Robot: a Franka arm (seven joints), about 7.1 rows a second.
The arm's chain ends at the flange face. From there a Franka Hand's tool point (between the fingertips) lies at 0.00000 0.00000 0.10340 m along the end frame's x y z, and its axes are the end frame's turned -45 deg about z.
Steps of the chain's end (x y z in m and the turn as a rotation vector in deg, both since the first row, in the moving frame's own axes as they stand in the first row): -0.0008, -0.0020, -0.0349, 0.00, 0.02, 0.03; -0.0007, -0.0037, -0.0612, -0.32, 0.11, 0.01; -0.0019, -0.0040, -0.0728, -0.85, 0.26, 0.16; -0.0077, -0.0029, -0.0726, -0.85, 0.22, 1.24; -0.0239, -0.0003, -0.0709, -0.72, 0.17, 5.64
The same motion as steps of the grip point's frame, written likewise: 0.0009, -0.0020, -0.0349, -0.01, 0.01, 0.03; 0.0019, -0.0026, -0.0612, -0.30, -0.15, 0.01; 0.0007, -0.0028, -0.0728, -0.78, -0.42, 0.16; -0.0042, -0.0061, -0.0726, -0.76, -0.45, 1.24; -0.0174, -0.0160, -0.0709, -0.63, -0.39, 5.64
